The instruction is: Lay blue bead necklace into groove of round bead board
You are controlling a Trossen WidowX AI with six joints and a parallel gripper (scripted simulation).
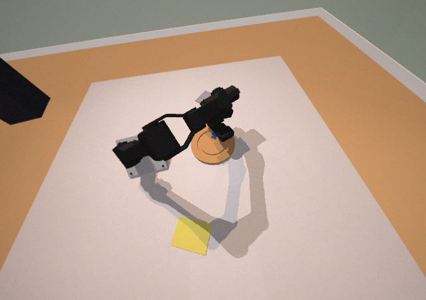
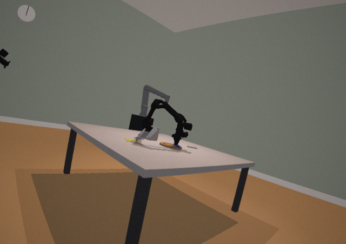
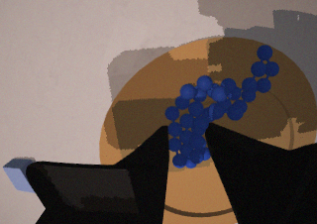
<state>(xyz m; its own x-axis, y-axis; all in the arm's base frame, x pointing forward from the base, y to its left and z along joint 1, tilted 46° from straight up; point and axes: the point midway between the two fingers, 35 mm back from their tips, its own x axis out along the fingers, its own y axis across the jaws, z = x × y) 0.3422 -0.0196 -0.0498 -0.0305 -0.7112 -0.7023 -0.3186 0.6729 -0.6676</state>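
Right now my gripper tip is 4 cm to the left of the round bead board, 3 cm past it and 1 cm above it. Also, from my gripper tip: yellow square patch: 36 cm to the right, 19 cm behind, 1 cm below; then flat grey tile: 27 cm to the left, 1 cm below, 1 cm ahead; then light blue cube: 16 cm to the left, 12 cm behind, 1 cm below.
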